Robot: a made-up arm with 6 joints. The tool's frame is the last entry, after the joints. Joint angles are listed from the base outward. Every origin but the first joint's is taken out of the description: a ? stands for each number. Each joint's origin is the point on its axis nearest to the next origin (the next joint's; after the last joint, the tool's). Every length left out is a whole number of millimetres.
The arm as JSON. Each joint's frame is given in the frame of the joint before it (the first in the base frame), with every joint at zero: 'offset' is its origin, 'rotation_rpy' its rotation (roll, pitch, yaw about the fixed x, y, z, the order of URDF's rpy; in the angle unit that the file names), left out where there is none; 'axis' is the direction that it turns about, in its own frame. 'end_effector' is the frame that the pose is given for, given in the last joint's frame.
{
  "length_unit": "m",
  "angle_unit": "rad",
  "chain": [
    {
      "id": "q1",
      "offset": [
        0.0,
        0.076,
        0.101
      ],
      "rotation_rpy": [
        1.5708,
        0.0,
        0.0
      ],
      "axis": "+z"
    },
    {
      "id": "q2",
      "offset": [
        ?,
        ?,
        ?
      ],
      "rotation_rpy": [
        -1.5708,
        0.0,
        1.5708
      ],
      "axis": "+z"
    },
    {
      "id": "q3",
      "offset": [
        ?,
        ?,
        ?
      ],
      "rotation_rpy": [
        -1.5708,
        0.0,
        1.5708
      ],
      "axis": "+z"
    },
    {
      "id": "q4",
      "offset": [
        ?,
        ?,
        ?
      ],
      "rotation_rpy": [
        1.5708,
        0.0,
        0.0
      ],
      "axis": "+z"
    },
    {
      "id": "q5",
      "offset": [
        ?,
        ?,
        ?
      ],
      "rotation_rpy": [
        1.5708,
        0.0,
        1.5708
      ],
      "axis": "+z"
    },
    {
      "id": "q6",
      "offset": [
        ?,
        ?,
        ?
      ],
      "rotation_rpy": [
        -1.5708,
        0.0,
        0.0
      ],
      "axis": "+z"
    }
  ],
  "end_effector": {
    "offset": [
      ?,
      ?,
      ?
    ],
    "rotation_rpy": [
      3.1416,
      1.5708,
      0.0
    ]
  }
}
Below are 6 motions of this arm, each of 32 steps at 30 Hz.
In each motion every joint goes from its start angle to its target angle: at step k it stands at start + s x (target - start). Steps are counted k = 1, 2, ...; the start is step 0. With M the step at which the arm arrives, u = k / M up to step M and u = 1 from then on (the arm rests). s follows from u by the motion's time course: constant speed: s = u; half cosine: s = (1 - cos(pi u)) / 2; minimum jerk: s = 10 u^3 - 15 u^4 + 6 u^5.
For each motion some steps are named. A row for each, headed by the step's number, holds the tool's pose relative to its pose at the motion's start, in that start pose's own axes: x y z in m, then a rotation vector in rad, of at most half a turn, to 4 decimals.
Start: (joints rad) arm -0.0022 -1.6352 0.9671 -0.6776 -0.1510 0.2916
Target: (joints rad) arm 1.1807 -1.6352 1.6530 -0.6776 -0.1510 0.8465
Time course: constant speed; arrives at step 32
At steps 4, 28, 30, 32:
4: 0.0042 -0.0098 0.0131 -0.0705 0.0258 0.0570
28: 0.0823 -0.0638 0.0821 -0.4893 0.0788 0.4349
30: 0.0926 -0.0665 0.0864 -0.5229 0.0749 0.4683
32: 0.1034 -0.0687 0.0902 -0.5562 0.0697 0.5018

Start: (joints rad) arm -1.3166 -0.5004 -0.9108 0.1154 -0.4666 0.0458
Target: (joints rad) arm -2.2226 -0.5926 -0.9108 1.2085 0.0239 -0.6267
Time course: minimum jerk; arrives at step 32
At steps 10, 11, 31, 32:
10: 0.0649 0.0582 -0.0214 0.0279 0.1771 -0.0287
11: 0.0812 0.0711 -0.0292 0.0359 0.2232 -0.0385
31: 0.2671 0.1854 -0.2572 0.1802 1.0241 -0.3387
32: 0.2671 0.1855 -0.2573 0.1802 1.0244 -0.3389

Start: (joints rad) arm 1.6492 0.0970 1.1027 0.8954 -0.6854 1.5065
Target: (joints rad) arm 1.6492 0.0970 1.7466 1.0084 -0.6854 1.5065
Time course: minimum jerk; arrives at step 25
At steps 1, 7, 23, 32:
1: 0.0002 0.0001 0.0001 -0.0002 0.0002 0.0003
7: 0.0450 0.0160 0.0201 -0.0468 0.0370 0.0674
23: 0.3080 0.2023 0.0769 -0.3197 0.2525 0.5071
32: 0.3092 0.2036 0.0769 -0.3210 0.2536 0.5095

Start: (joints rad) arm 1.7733 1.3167 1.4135 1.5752 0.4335 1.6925
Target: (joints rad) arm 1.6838 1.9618 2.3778 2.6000 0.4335 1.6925
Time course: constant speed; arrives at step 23
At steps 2, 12, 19, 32:
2: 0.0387 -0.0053 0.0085 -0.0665 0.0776 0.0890
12: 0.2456 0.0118 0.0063 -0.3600 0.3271 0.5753
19: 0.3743 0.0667 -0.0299 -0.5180 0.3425 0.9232
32: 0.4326 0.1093 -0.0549 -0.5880 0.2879 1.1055

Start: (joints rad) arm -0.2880 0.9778 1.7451 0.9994 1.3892 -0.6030
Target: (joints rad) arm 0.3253 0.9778 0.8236 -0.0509 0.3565 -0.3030
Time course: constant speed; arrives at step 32
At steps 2, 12, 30, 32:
2: -0.0076 0.0432 0.0092 -0.0171 -0.0201 0.1204
12: -0.1087 0.2035 0.0571 -0.0166 -0.1429 0.7074
30: -0.2894 0.1947 0.1625 0.3648 -0.4022 1.6047
32: -0.2912 0.1786 0.1723 0.4366 -0.4270 1.6834

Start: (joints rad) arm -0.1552 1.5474 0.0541 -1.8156 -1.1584 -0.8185
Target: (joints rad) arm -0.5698 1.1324 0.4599 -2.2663 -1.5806 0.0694
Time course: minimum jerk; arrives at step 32
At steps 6, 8, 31, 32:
6: -0.0234 -0.0078 0.0169 -0.0287 -0.0427 -0.0129
8: -0.0513 -0.0154 0.0348 -0.0626 -0.0907 -0.0297
31: -0.6291 0.1231 0.1062 -0.8283 -0.7819 -0.6309
32: -0.6293 0.1232 0.1061 -0.8286 -0.7820 -0.6311

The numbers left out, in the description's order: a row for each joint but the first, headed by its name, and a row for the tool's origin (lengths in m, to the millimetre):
q2: 0.034 0.079 0.0
q3: -0.355 0.069 0.0
q4: 0.116 -0.323 0.0
q5: -0.138 0.003 0.0
q6: -0.287 -0.397 0.0
tool: -0.057 0.082 0.0

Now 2 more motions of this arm.
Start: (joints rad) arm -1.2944 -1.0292 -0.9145 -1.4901 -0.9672 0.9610
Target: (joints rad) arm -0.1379 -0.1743 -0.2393 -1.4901 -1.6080 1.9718
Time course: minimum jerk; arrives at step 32
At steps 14, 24, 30, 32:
14: 0.0179 -0.0036 0.2813 -0.5967 -0.4114 0.0084
24: -0.0083 -0.0247 0.4119 -0.8385 -1.1826 -0.2819
30: 0.0051 -0.0432 0.3966 -0.7843 -1.3095 -0.3871
32: 0.0055 -0.0436 0.3962 -0.7827 -1.3120 -0.3895

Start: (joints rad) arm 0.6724 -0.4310 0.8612 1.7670 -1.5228 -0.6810
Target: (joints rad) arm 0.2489 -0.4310 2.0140 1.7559 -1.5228 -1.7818
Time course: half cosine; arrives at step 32
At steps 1, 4, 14, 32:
1: 0.0019 -0.0014 -0.0013 0.0038 0.0028 -0.0013
4: 0.0286 -0.0224 -0.0222 0.0603 0.0441 -0.0219
14: 0.2078 -0.2046 -0.3236 0.5994 0.4346 -0.3164
32: 0.0818 -0.3250 -0.9200 1.2003 0.8779 -1.1480

